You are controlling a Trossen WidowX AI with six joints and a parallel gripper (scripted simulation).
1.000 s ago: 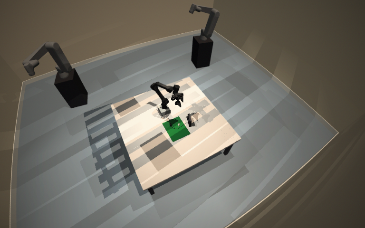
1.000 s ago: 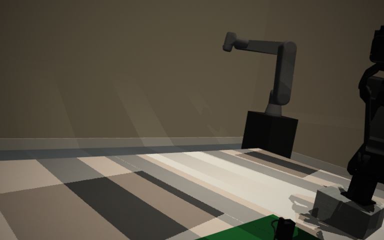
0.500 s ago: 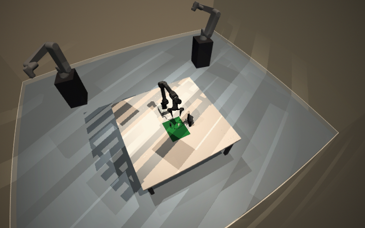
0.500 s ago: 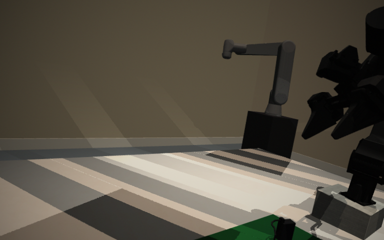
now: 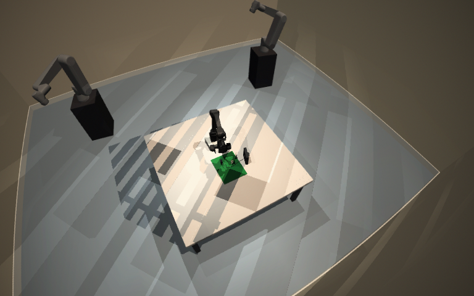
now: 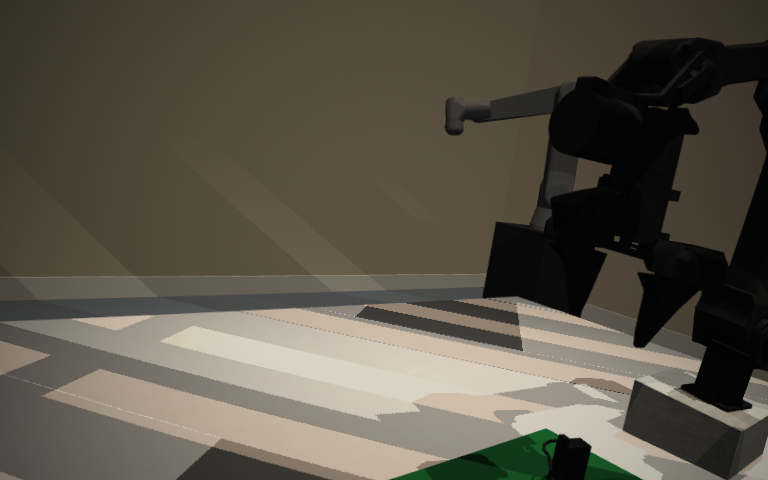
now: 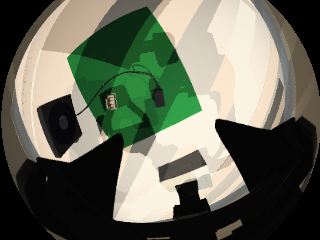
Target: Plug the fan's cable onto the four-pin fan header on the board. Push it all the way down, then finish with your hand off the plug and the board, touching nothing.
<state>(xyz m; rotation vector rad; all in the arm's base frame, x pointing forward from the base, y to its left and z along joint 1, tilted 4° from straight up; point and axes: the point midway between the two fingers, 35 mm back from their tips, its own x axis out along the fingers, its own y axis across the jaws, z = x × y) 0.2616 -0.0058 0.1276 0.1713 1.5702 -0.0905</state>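
The pale four-pin fan header lies 30 mm ahead of my gripper tip, 100 mm to the left of it and 160 mm below it. The rest, counted from my gripper tip: green board (70 mm ahead, 50 mm to the left, 180 mm below); black fan (40 mm ahead, 230 mm to the left, 100 mm below).
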